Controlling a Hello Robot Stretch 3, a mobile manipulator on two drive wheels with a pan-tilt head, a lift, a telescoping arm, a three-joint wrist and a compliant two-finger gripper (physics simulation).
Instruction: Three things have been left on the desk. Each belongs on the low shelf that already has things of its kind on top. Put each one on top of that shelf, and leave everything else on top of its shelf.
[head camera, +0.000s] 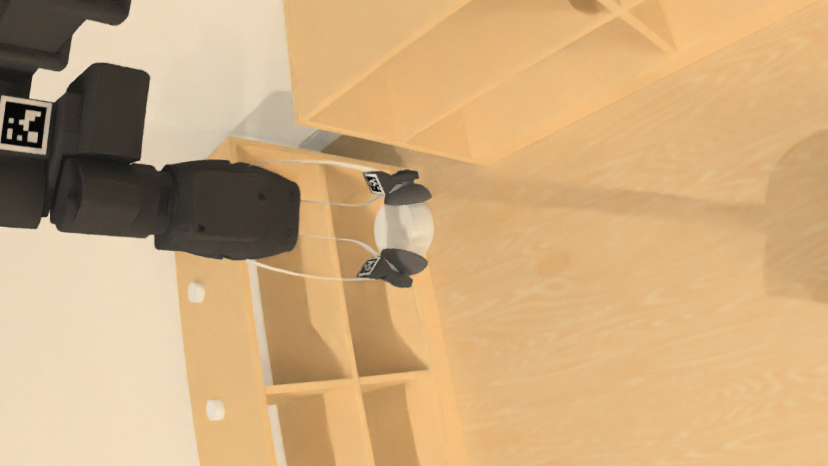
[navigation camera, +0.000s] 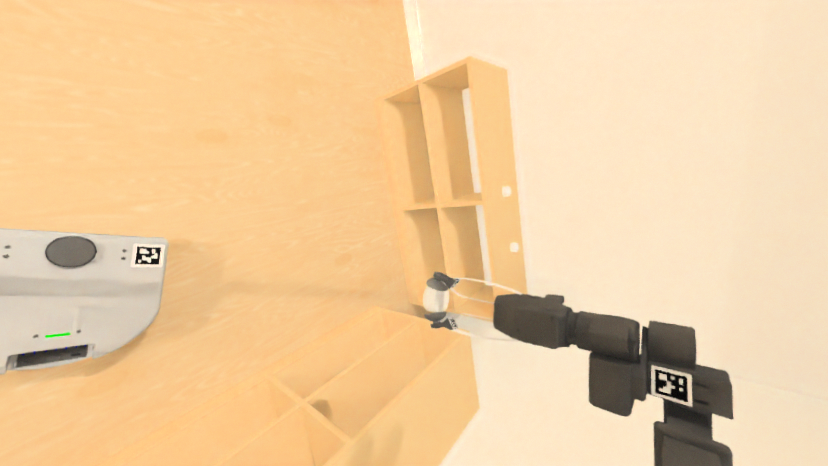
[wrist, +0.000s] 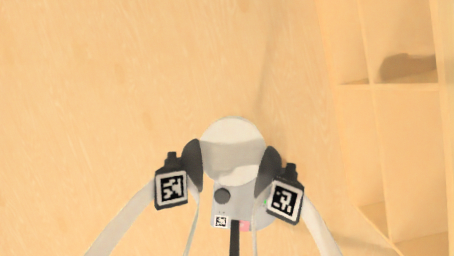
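Pixels of known places: gripper, fingertip midpoint: (head camera: 422, 230) (navigation camera: 427, 298) (wrist: 231, 160); robot's base, origin of the base link: (navigation camera: 72, 250).
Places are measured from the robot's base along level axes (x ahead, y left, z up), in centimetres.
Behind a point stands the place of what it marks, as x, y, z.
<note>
My gripper (head camera: 403, 229) @(-2.4, -42.3, 90.9) (navigation camera: 437, 299) @(-2.4, -42.3, 90.9) (wrist: 231, 160) @(-2.4, -42.3, 90.9) is shut on a round white object (head camera: 411, 230) @(-2.2, -41.2, 93.2) (navigation camera: 434, 296) @(-1.7, -41.3, 93.2) (wrist: 234, 137) @(-2.4, -44.8, 93.1), one fingertip pad on each side of it. In the head and navigation views it overlaps the front of a low wooden shelf (head camera: 224, 347) @(23.8, -135.0, 61.0) (navigation camera: 491, 121) @(68.7, -119.3, 61.0); its height above the shelf is hard to tell. On top of that shelf are two small white things. One white thing (head camera: 196, 292) @(12.0, -147.2, 63.2) (navigation camera: 513, 247) @(11.9, -147.2, 62.7) is nearer the gripper, and the other white thing (head camera: 215, 409) @(38.5, -134.5, 63.3) (navigation camera: 506, 191) @(38.8, -134.6, 63.1) is farther along. The desk and yellow blocks do not show.
A second wooden shelf unit (head camera: 341, 63) @(-35.6, -96.2, 61.0) (navigation camera: 440, 384) @(-41.6, -91.3, 61.0) (wrist: 387, 87) @(-45.7, -52.6, 41.6) stands close to the low shelf's near end, at an angle to it. A pale wall (head camera: 86, 347) @(28.3, -164.0, 86.7) (navigation camera: 666, 144) @(56.6, -153.3, 120.8) runs behind the low shelf. My base (navigation camera: 75, 301) @(-11.5, -1.7, 16.0) (wrist: 216, 205) @(2.6, 5.1, 16.0) stands on the wood floor.
</note>
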